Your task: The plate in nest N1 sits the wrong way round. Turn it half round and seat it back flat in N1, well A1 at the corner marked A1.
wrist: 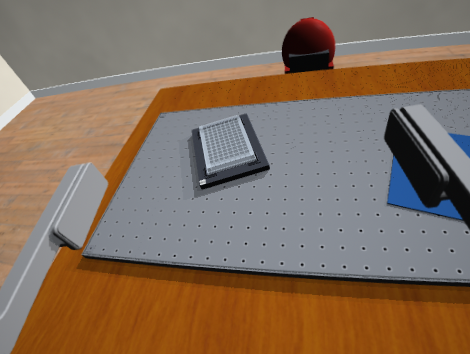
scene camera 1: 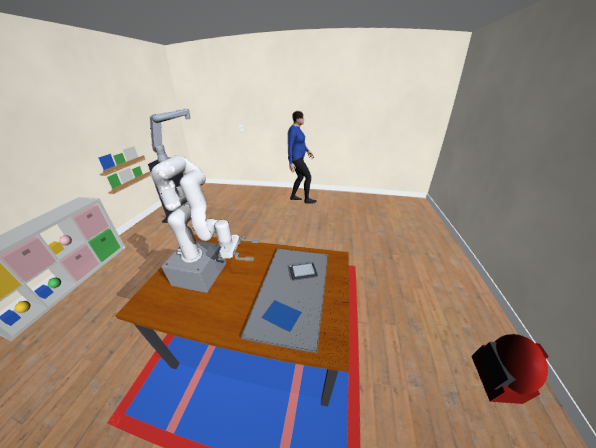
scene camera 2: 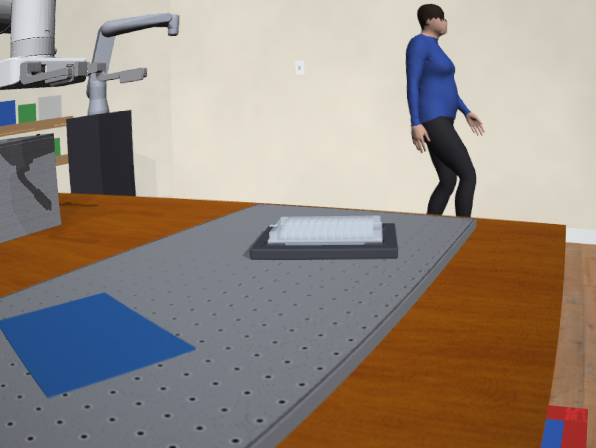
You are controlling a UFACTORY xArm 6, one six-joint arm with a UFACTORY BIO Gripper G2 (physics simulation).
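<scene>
A clear well plate (scene camera 1: pixel 303 270) (scene camera 2: pixel 325 230) (wrist: pixel 227 145) lies in a dark nest (scene camera 1: pixel 304 278) (scene camera 2: pixel 325 253) (wrist: pixel 237 175) and looks flat. A small white mark (wrist: pixel 202 182) is at the nest's near left corner in the wrist view; its lettering and the plate's well A1 are too small to read. My gripper (scene camera 1: pixel 255 250) (scene camera 2: pixel 102 74) (wrist: pixel 250 182) is wide open and empty. It is above the table on the robot base's side of the nest, well apart from the plate, with its fingers pointing sideways towards the board.
A grey perforated board (scene camera 1: pixel 260 300) (scene camera 2: pixel 250 300) (wrist: pixel 300 240) lies on the wooden table (scene camera 1: pixel 200 310) (scene camera 2: pixel 450 325) (wrist: pixel 200 310) and bears the nest. A blue square (scene camera 1: pixel 281 315) (scene camera 2: pixel 95 342) (wrist: pixel 460 170) lies on the board apart from the nest. A person (scene camera 1: pixel 298 145) (scene camera 2: pixel 435 85) is beyond the table.
</scene>
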